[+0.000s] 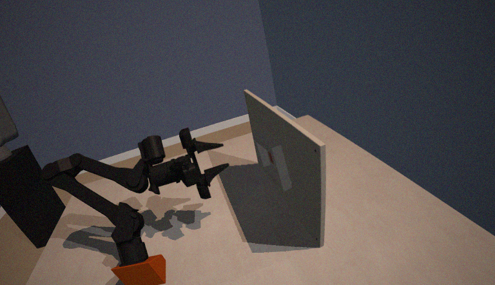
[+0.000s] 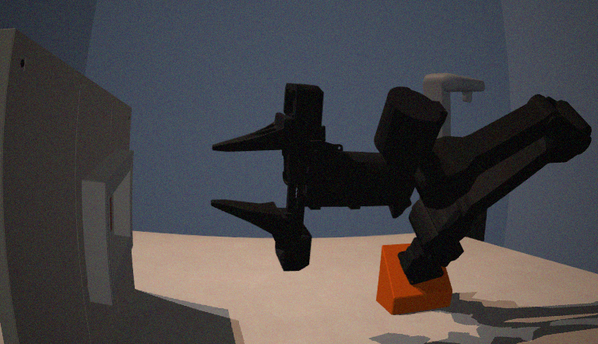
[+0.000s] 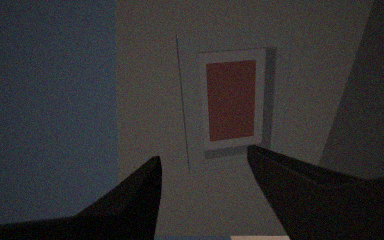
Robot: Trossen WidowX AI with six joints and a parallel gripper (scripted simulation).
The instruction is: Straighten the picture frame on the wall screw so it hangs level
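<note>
Right now my gripper tip is 12 cm short of the picture frame, 5 cm above it and 2 cm to the left of it. Round my gripper tip: grey wall panel: 13 cm ahead, 6 cm below, 2 cm to the right.
</note>
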